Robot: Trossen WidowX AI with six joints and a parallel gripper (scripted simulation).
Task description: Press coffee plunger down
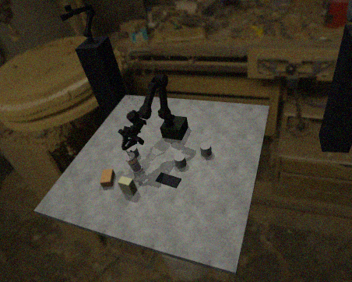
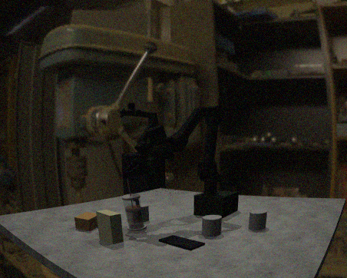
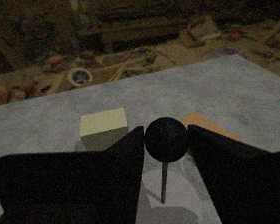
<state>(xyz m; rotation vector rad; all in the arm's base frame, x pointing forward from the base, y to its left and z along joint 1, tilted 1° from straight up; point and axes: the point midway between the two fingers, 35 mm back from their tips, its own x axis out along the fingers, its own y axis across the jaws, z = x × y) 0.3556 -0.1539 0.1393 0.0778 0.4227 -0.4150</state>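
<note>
Now: the coffee press 110 mm below my gripper tip and 30 mm behind it. Also, from my gripper tip: flat black plate: 250 mm to the left, 220 mm below, 40 mm ahead.
</note>
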